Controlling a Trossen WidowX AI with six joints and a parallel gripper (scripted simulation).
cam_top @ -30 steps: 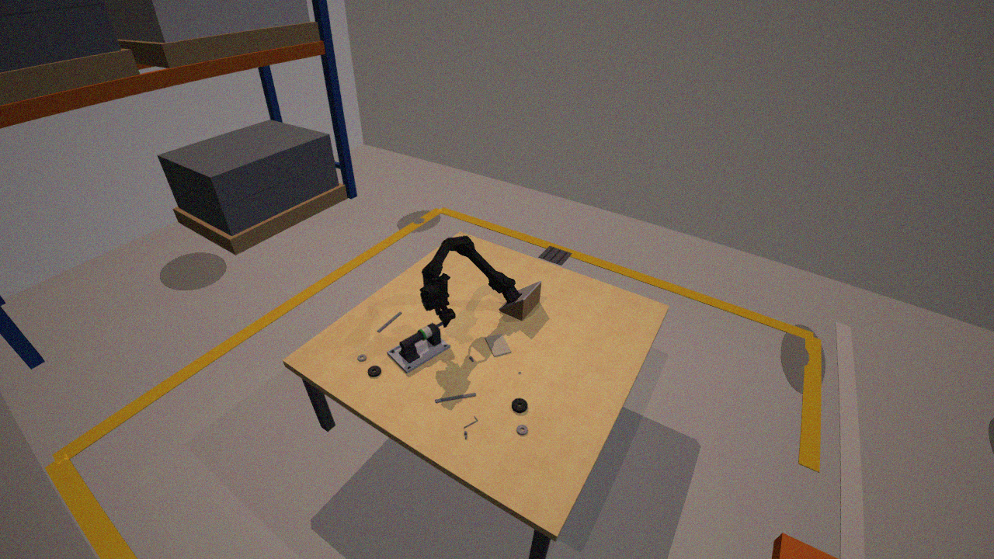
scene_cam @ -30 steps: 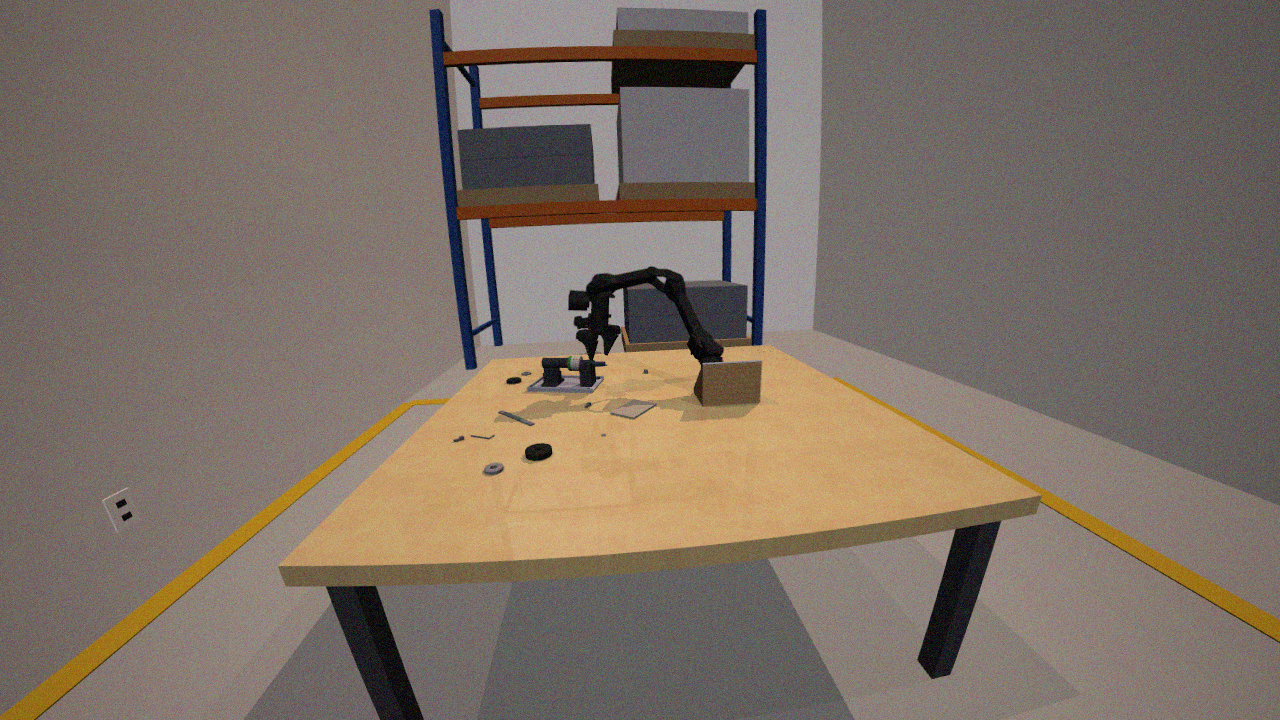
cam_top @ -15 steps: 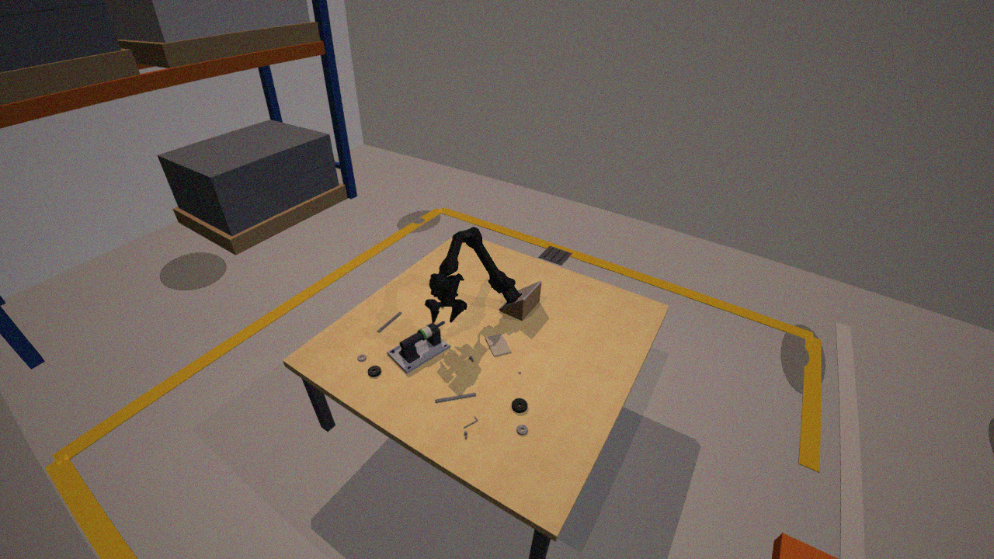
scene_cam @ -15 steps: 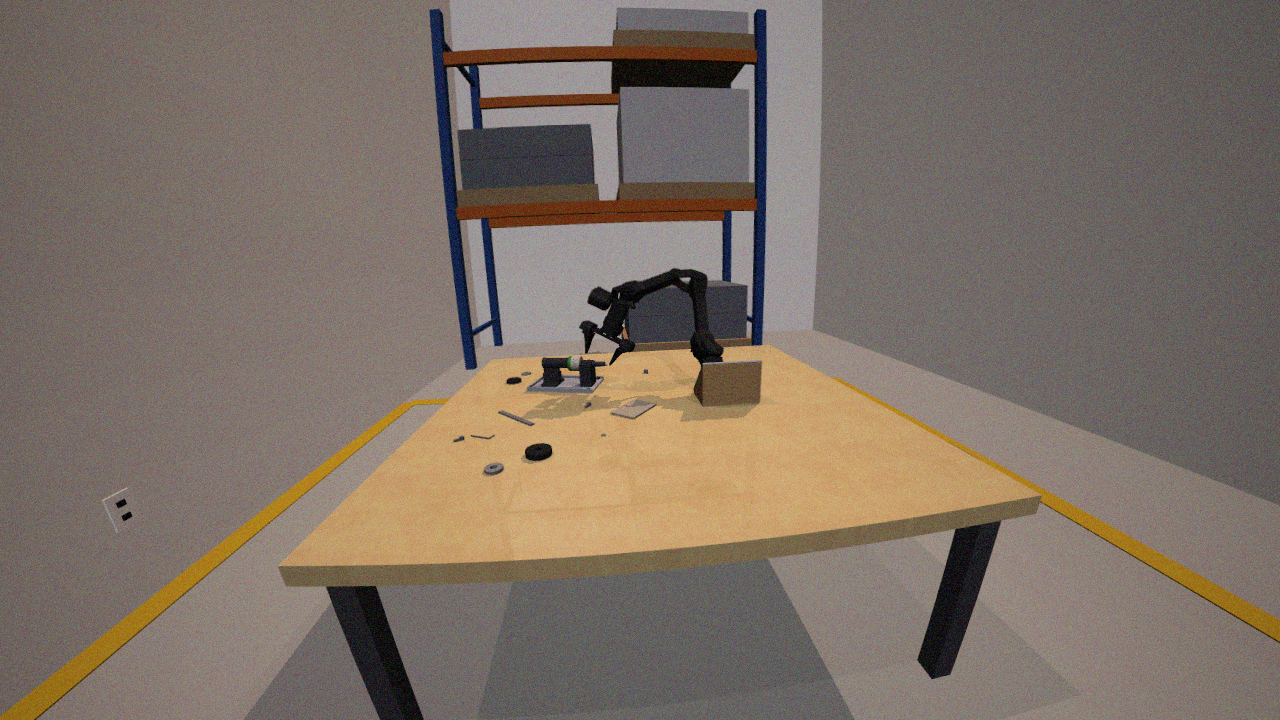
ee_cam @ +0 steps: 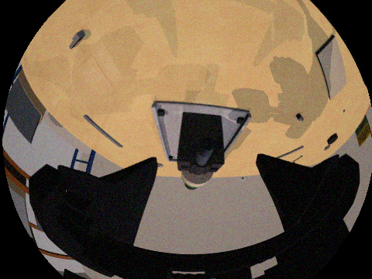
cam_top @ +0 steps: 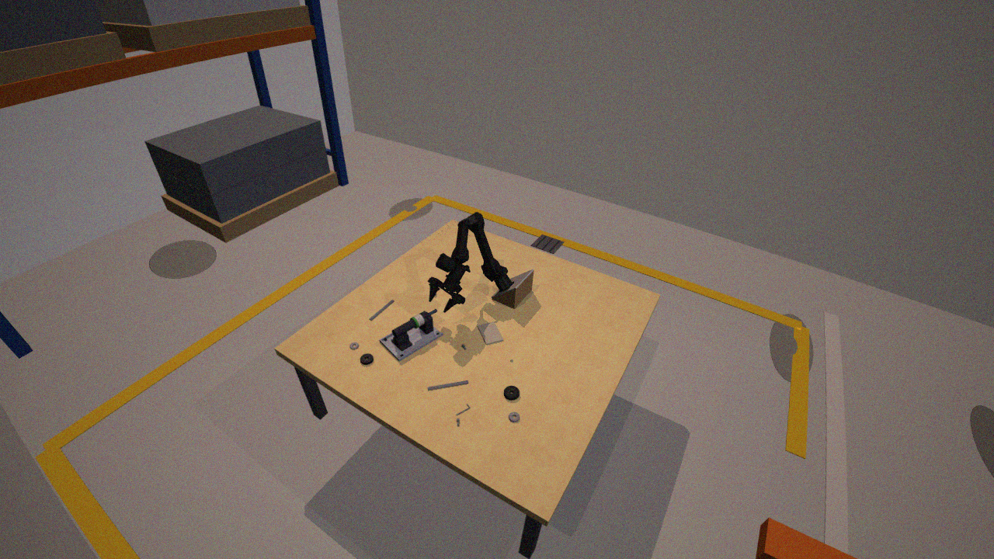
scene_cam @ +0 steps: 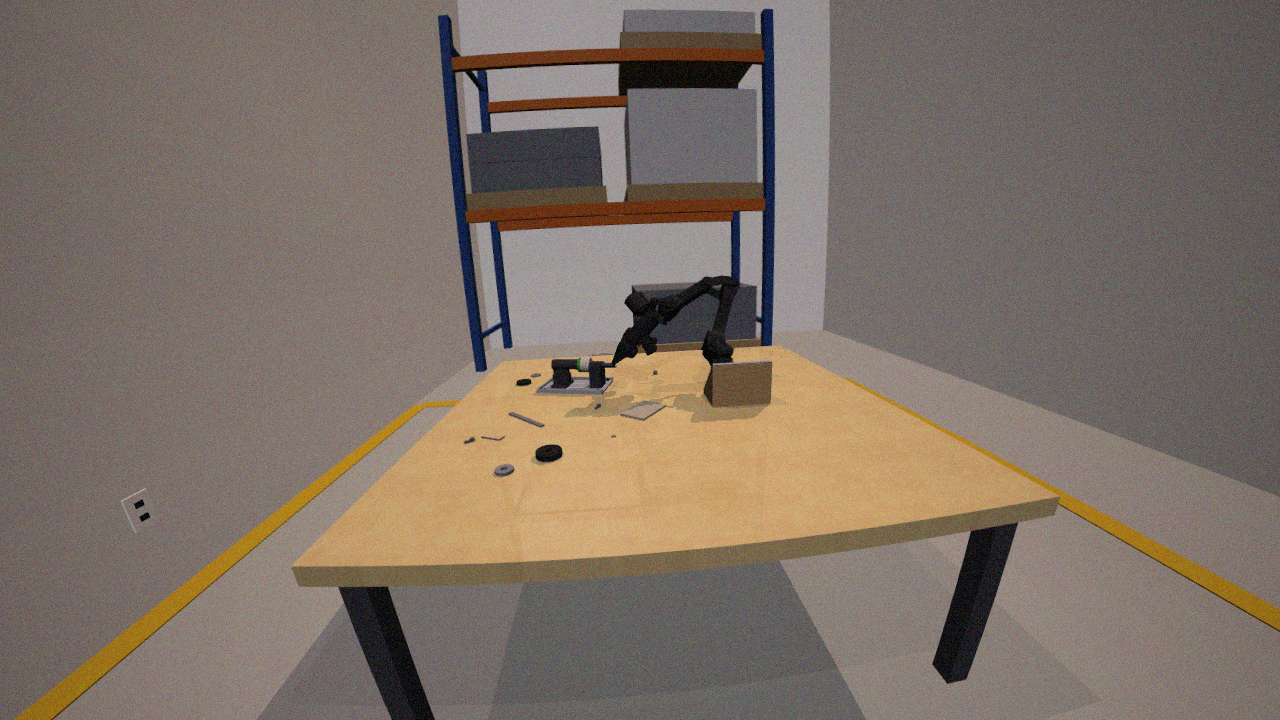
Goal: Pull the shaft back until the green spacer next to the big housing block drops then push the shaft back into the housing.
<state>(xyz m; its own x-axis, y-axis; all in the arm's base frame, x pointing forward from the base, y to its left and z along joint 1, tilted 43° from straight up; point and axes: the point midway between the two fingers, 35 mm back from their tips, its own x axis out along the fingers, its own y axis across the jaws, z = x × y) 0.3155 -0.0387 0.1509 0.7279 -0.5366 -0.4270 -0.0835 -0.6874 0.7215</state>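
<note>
The shaft lies 90 mm ahead of my gripper tip, 20 mm to the right of it and 20 mm below it. Also, from my gripper tip: grey plate: 220 mm to the left, 90 mm below, 90 mm behind; then black disc: 490 mm to the left, 120 mm ahead, 90 mm below; then hex key: 390 mm to the left, 280 mm ahead, 100 mm below.
</note>
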